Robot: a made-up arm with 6 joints. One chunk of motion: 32 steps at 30 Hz.
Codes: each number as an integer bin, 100 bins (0 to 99) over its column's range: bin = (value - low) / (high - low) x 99, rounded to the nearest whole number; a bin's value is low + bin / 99 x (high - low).
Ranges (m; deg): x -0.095..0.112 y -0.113..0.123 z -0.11..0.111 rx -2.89..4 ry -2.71..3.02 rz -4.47..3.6
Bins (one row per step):
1: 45 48 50 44 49 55
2: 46 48 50 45 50 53
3: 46 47 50 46 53 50
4: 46 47 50 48 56 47
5: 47 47 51 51 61 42
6: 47 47 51 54 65 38
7: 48 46 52 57 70 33
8: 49 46 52 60 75 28
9: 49 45 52 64 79 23
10: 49 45 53 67 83 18
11: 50 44 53 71 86 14
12: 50 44 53 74 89 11
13: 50 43 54 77 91 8
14: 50 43 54 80 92 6
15: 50 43 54 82 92 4
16: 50 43 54 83 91 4
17: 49 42 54 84 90 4
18: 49 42 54 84 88 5
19: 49 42 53 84 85 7
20: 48 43 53 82 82 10
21: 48 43 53 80 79 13
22: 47 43 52 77 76 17
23: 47 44 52 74 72 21
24: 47 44 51 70 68 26
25: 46 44 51 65 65 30
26: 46 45 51 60 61 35
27: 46 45 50 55 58 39
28: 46 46 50 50 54 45
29: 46 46 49 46 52 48
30: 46 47 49 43 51 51
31: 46 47 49 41 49 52
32: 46 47 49 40 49 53
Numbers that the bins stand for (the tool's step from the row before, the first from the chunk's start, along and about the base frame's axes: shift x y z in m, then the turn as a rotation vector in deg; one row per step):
1: -0.00091 0.00142 0.00162 0.172 0.126 0.013
2: 0.00118 0.00142 0.00162 0.242 0.184 -0.150
3: 0.00118 -0.00096 0.00162 0.311 0.358 -0.394
4: 0.00118 -0.00096 0.00162 0.451 0.531 -0.639
5: 0.00327 -0.00096 0.00385 0.659 0.821 -1.046
6: 0.00327 -0.00096 0.00385 0.868 1.052 -1.372
7: 0.00536 -0.00334 0.00608 1.077 1.342 -1.780
8: 0.00745 -0.00334 0.00608 1.286 1.631 -2.188
9: 0.00745 -0.00573 0.00608 1.564 1.862 -2.595
10: 0.00745 -0.00573 0.00831 1.773 2.094 -3.003
11: 0.00955 -0.00811 0.00831 2.051 2.268 -3.329
12: 0.00955 -0.00811 0.00831 2.260 2.441 -3.573
13: 0.00955 -0.01049 0.01055 2.469 2.557 -3.818
14: 0.00955 -0.01049 0.01055 2.678 2.615 -3.981
15: 0.00955 -0.01049 0.01055 2.817 2.615 -4.144
16: 0.00955 -0.01049 0.01055 2.886 2.557 -4.144
17: 0.00745 -0.01288 0.01055 2.956 2.499 -4.144
18: 0.00745 -0.01288 0.01055 2.956 2.383 -4.062
19: 0.00745 -0.01288 0.00831 2.956 2.210 -3.899
20: 0.00536 -0.01049 0.00831 2.817 2.036 -3.655
21: 0.00536 -0.01049 0.00831 2.678 1.862 -3.410
22: 0.00327 -0.01049 0.00608 2.469 1.689 -3.084
23: 0.00327 -0.00811 0.00608 2.260 1.457 -2.758
24: 0.00327 -0.00811 0.00385 1.982 1.226 -2.351
25: 0.00118 -0.00811 0.00385 1.634 1.052 -2.025
26: 0.00118 -0.00573 0.00385 1.286 0.821 -1.617
27: 0.00118 -0.00573 0.00162 0.938 0.647 -1.291
28: 0.00118 -0.00334 0.00162 0.590 0.415 -0.802
29: 0.00118 -0.00334 -0.00062 0.311 0.300 -0.557
30: 0.00118 -0.00096 -0.00062 0.103 0.242 -0.313
31: 0.00118 -0.00096 -0.00062 -0.037 0.126 -0.231
32: 0.00118 -0.00096 -0.00062 -0.106 0.126 -0.150

